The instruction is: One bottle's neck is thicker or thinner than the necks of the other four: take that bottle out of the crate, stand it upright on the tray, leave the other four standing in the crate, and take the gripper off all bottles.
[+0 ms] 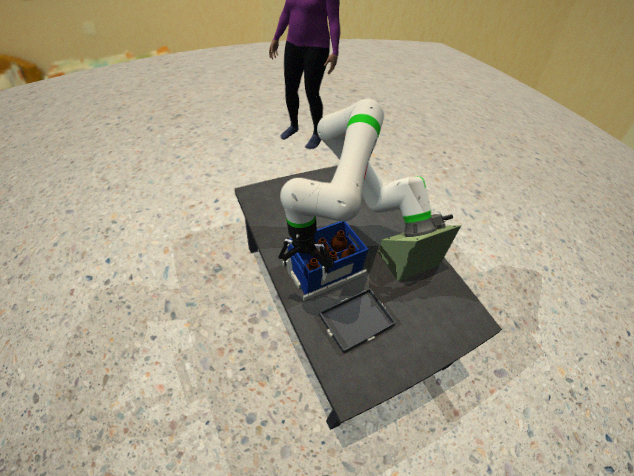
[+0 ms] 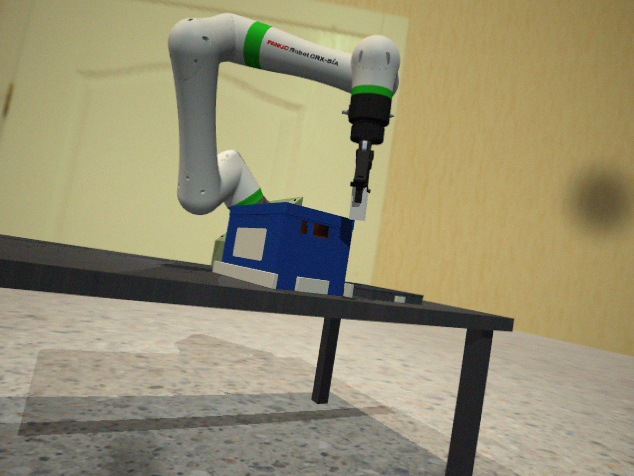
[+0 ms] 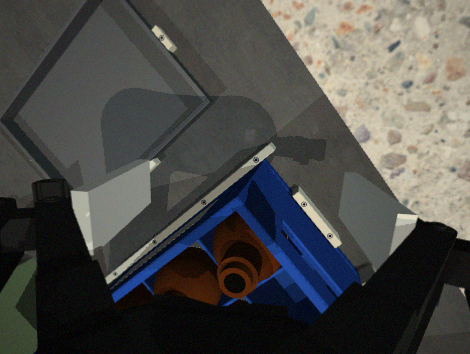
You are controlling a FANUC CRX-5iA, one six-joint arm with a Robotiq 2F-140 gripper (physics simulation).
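Places are measured from the arm's base along level axes (x right, y ahead, z up), in centimetres.
Pixels of known places: gripper, fingertip midpoint: (image 1: 307, 274) (image 2: 357, 220) (image 3: 243, 187); arm's base, origin of the base link: (image 1: 420, 232).
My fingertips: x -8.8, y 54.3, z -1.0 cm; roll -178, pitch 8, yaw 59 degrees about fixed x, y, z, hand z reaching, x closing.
Observation:
For each thing: its top centre in the pictures, then the offset to it from my fingertips. Level surfaces: height alone.
- blue crate, middle of its top: (image 2: 289, 212) (image 1: 328, 244) dx +12.3, dy -12.1, dz +0.1 cm
- corner bottle, middle of its top: (image 3: 234, 283) (image 2: 322, 220) (image 1: 313, 260) dx +6.6, dy -4.5, dz -1.1 cm
- back bottle, middle of its top: (image 1: 341, 232) dx +18.6, dy -20.1, dz -1.1 cm
- left bottle, middle of its top: (image 1: 322, 239) dx +16.2, dy -11.0, dz -1.1 cm
- middle bottle, middle of its top: (image 2: 301, 220) (image 1: 333, 253) dx +8.4, dy -13.1, dz -1.1 cm
- right bottle, middle of its top: (image 1: 351, 246) dx +9.8, dy -21.7, dz -1.1 cm
- dark tray, middle of its top: (image 3: 92, 111) (image 2: 365, 285) (image 1: 358, 317) dx -15.2, dy -17.4, dz -14.9 cm
- dark table, its level: dz -17.5 cm
My gripper (image 1: 306, 263) (image 2: 358, 209) (image 3: 243, 187) is open and empty, pointing down above the near left corner of the blue crate (image 1: 361, 259) (image 2: 311, 258) (image 3: 326, 270). Its fingers stand wide apart on both sides of that corner. The corner bottle (image 1: 312, 263) (image 3: 235, 281) is brown and upright in the crate, apart from the fingers. Other brown bottles stand in the crate: a back bottle (image 1: 339, 240), a left bottle (image 1: 322, 242), a middle bottle (image 1: 332, 254) and a right bottle (image 1: 349, 251). I cannot tell which neck differs. The dark tray (image 1: 358, 321) (image 2: 378, 293) (image 3: 145, 65) holds no bottle.
Pale strips (image 1: 335, 284) (image 2: 312, 285) (image 3: 204, 202) lie along the crate's foot. The green pedestal (image 1: 419, 256) under the arm's base stands right of the crate on the dark table (image 1: 425, 327). A person in purple (image 1: 307, 30) stands on the floor behind the table.

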